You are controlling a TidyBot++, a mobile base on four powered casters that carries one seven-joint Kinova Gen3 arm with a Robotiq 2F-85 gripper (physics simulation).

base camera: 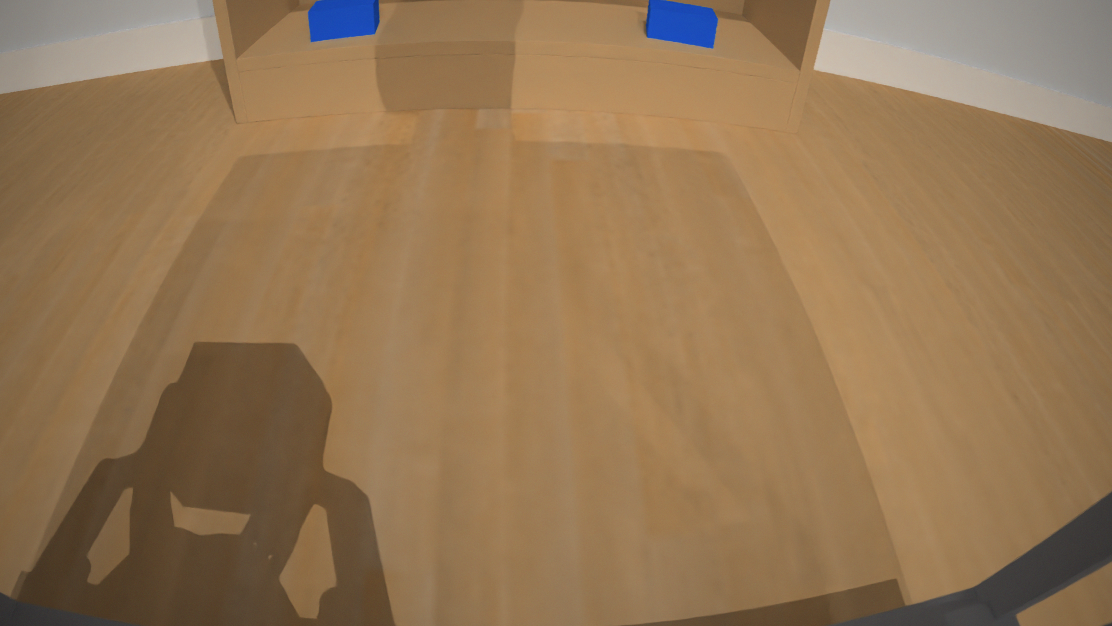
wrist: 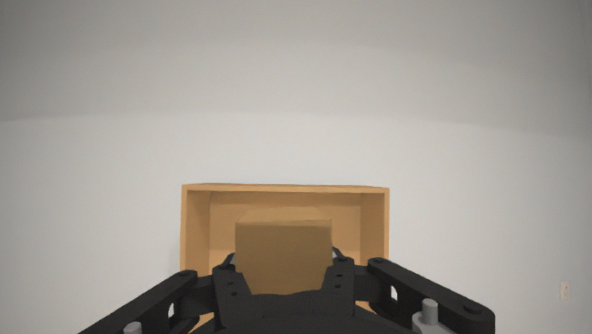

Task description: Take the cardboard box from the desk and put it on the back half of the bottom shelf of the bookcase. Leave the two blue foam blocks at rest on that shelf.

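Places are measured from the arm's base along level axes (x ahead, y left, z up), in metres.
Pixels of known places: gripper, fingertip midpoint: [wrist: 283, 256].
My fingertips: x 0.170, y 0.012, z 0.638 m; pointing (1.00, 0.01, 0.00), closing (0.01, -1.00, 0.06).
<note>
Behind a point stands the place of what it marks.
The cardboard box [wrist: 283, 255] {x 0.119, y 0.013, z 0.657 m} is between the fingers of my gripper [wrist: 283, 256] {x 0.170, y 0.012, z 0.639 m} in the wrist view; the gripper is shut on it. Part of the bookcase [base camera: 513, 81] {x 0.826, y -0.013, z -0.355 m} [wrist: 285, 188] {x 0.826, y -0.005, z 0.656 m} shows in both views, behind the box in the wrist view. In the base camera view its bottom shelf [base camera: 575, 37] {x 0.847, y -0.089, z -0.296 m} is at the top. One blue foam block [base camera: 343, 20] {x 0.874, y 0.217, z -0.270 m} rests at the left of that shelf, and the other blue foam block [base camera: 680, 24] {x 0.863, y -0.227, z -0.269 m} rests at its right. The gripper and the box do not show in the base camera view; a gripper-shaped shadow lies on the floor.
Wood floor [base camera: 560, 311] {x 0.455, y -0.050, z -0.396 m} lies between the base and the bookcase. Pale walls [base camera: 972, 38] {x 1.139, y -0.973, z -0.246 m} [wrist: 295, 150] {x 1.149, y -0.063, z 0.844 m} stand behind and beside the bookcase. A dark grey frame part [base camera: 1042, 552] shows at the lower right of the base camera view. A wall outlet [wrist: 564, 291] {x 1.123, y -1.782, z 0.001 m} is at the far right in the wrist view.
</note>
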